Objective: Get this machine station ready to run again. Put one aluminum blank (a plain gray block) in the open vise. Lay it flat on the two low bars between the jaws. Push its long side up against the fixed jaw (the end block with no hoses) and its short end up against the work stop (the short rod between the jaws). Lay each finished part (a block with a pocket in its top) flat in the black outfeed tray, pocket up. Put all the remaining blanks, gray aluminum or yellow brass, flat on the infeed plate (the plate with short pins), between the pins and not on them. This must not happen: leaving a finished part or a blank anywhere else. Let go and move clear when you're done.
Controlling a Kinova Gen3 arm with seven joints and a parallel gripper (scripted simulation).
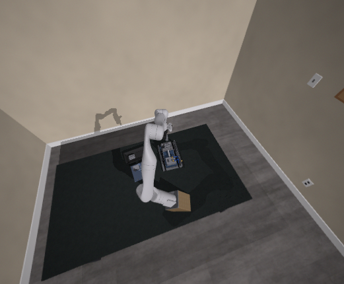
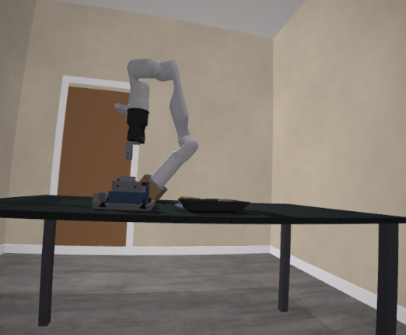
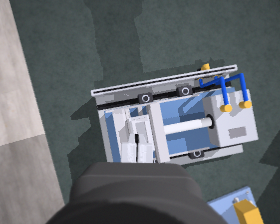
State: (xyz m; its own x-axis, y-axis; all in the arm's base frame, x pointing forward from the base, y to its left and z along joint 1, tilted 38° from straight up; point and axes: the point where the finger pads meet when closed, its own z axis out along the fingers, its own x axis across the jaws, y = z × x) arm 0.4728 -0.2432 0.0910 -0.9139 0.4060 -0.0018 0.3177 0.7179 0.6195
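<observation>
My hand is 15 cm above the vise, 8 cm past it and 2 cm to the right of it. Round my hand: bluish plate (31 cm to the left, 19 cm below, 13 cm behind); yellow brass blank (26 cm to the left, 18 cm behind, 17 cm below).
</observation>
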